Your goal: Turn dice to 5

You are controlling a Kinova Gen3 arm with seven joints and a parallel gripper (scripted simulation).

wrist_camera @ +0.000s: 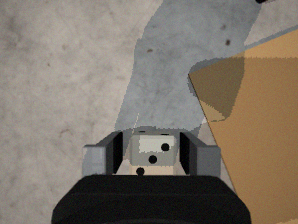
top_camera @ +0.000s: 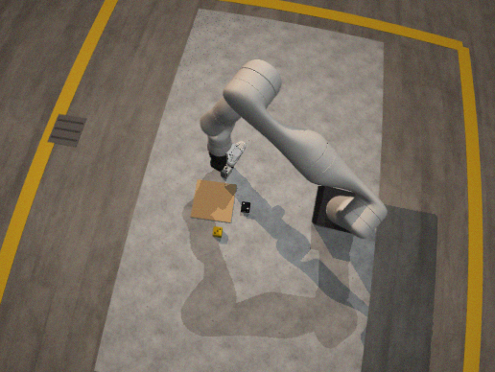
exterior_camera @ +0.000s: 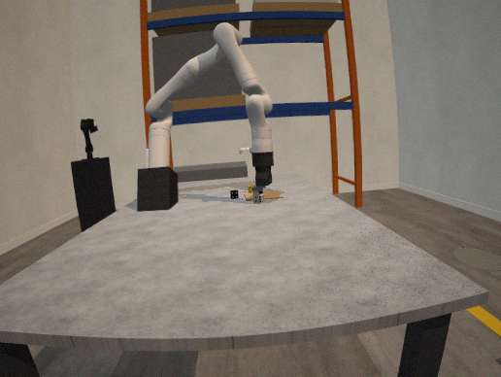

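Now: hand 10 mm above the white die. Round my hand: tan mat: 20 mm ahead, 120 mm to the left, 20 mm below; black die: 100 mm behind, 120 mm to the left, 10 mm below; yellow die: 30 mm behind, 230 mm to the left, 10 mm below.
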